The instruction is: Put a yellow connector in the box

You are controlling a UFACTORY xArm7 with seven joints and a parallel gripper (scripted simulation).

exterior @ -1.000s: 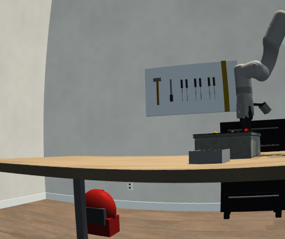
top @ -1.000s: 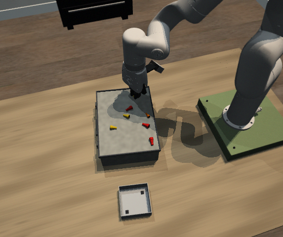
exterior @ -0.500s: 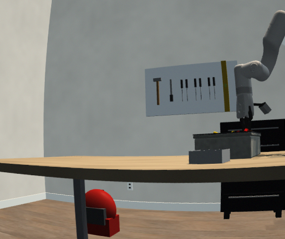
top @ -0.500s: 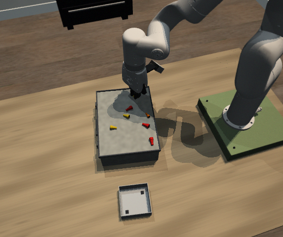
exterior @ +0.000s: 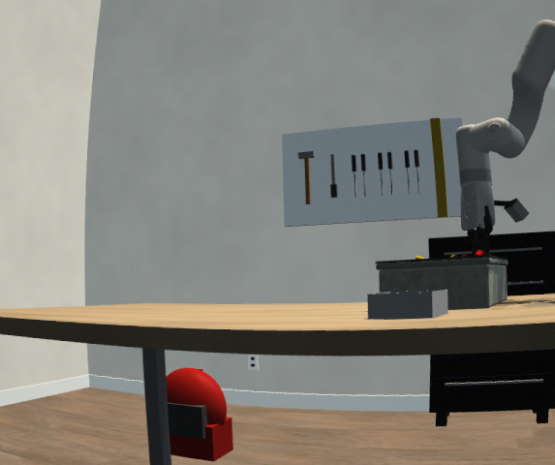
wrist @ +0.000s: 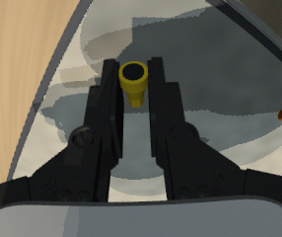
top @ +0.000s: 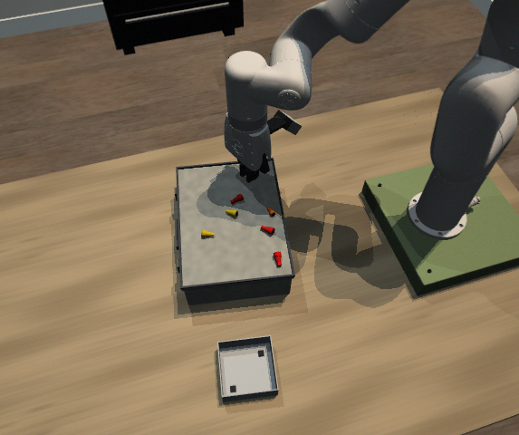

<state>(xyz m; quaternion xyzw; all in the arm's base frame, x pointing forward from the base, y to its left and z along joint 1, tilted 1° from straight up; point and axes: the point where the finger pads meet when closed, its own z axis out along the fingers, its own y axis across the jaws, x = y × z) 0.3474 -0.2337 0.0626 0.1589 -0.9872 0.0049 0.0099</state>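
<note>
Now: hand 37 cm to the right of the steel junction box, 16 cm short of it and 11 cm above it. From my hand the other things lie so: tool case 9 cm to the left, 8 cm ahead, 4 cm below; then orange connector 11 cm to the left, 2 cm below.
</note>
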